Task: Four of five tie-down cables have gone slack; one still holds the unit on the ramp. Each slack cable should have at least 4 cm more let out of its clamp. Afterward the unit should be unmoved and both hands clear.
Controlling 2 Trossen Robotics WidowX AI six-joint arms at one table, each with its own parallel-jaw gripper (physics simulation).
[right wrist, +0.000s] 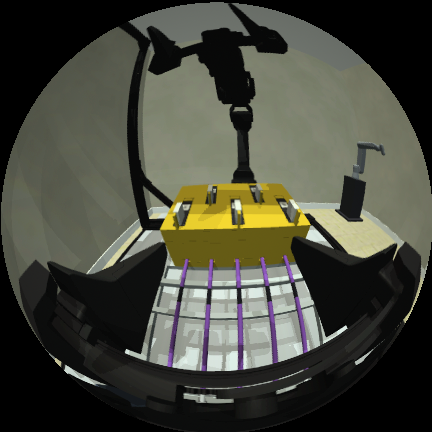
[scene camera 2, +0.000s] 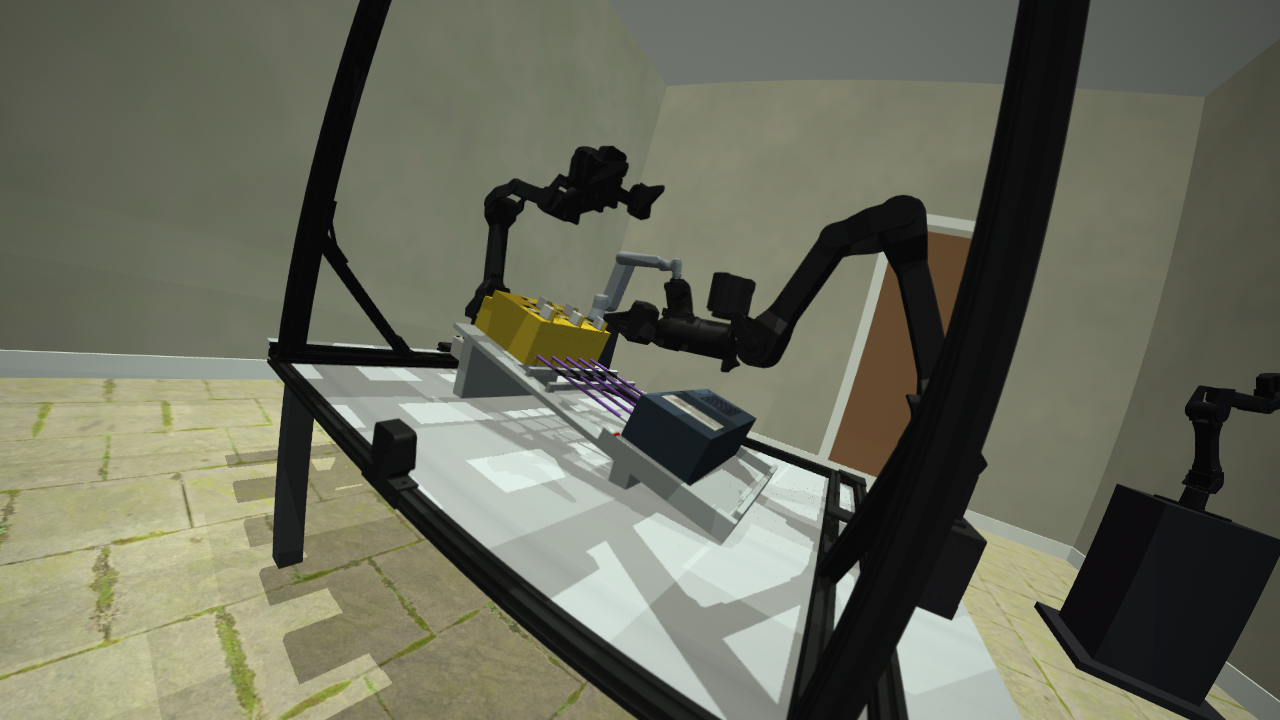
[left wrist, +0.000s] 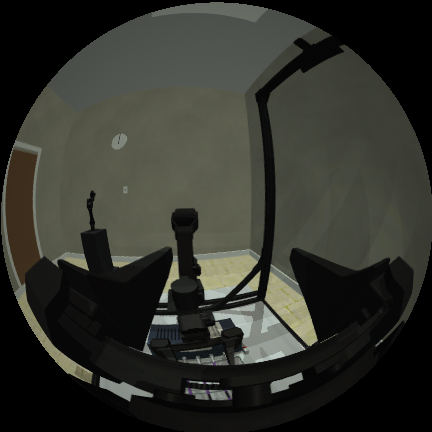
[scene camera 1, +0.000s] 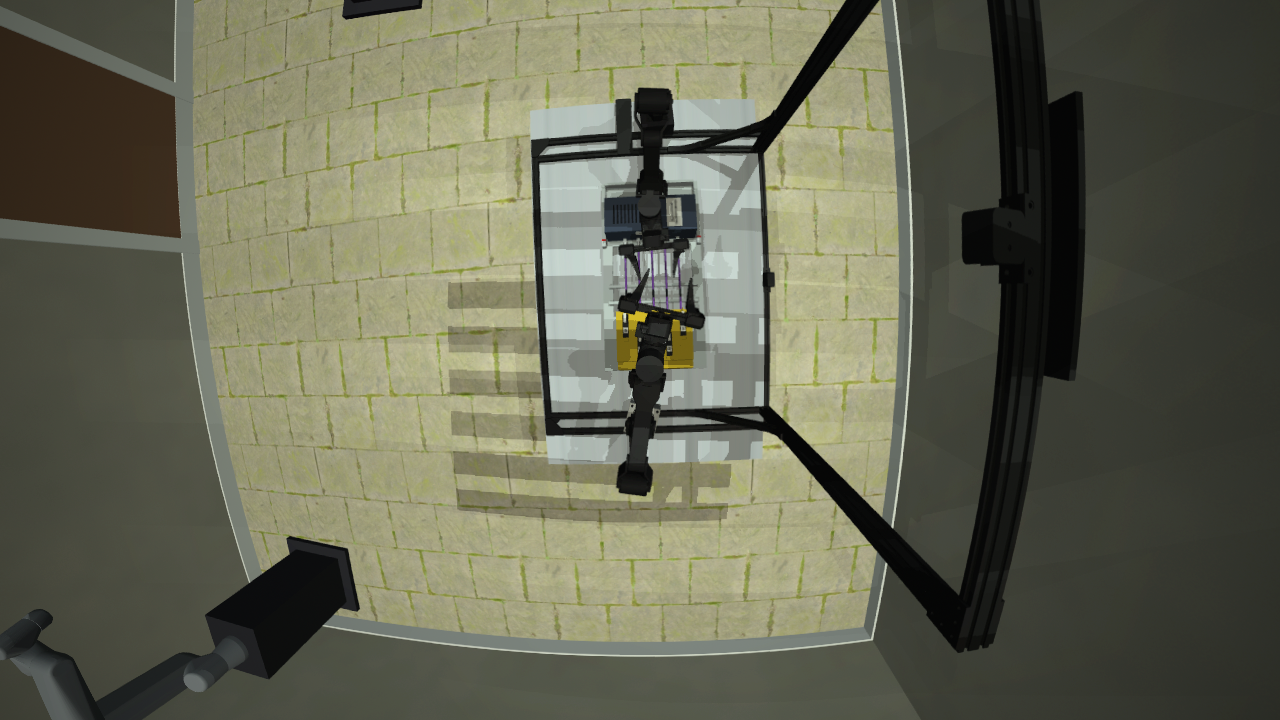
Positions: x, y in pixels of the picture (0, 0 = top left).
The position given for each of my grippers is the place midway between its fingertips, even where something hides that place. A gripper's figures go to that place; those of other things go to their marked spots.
Scene:
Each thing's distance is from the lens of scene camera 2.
my left gripper [scene camera 2: 646, 177]: 0.70 m
my right gripper [scene camera 2: 617, 320]: 0.68 m

